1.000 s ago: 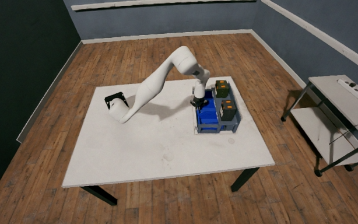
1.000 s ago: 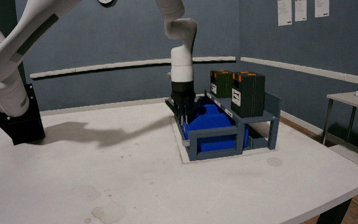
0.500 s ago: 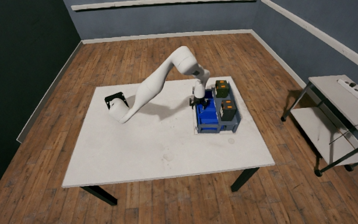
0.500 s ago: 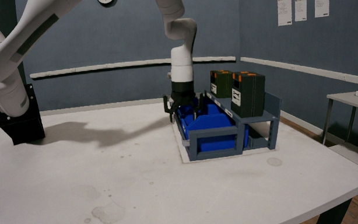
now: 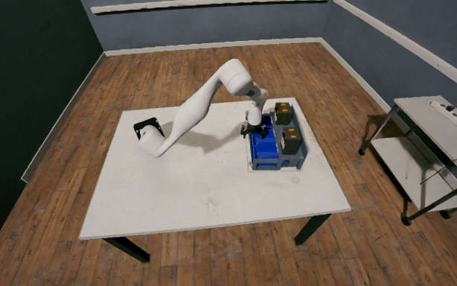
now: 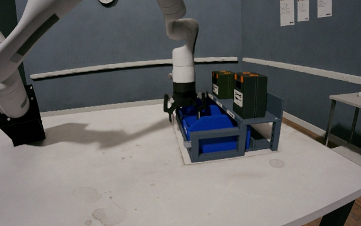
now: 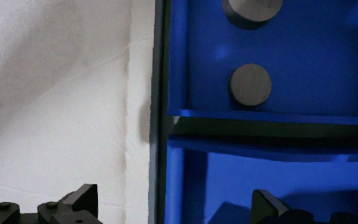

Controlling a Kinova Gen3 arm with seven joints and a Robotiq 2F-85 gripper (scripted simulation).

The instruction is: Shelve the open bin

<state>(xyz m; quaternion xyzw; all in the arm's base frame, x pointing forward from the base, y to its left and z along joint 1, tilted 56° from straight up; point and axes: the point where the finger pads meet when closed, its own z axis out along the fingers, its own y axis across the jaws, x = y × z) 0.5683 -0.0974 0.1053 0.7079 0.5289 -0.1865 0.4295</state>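
Right now my hand is 2 cm short of the grey block, 5 cm to the left of it and 3 cm above it. Also, from my hand: grey shelf: 10 cm ahead, 5 cm to the right, 2 cm above.
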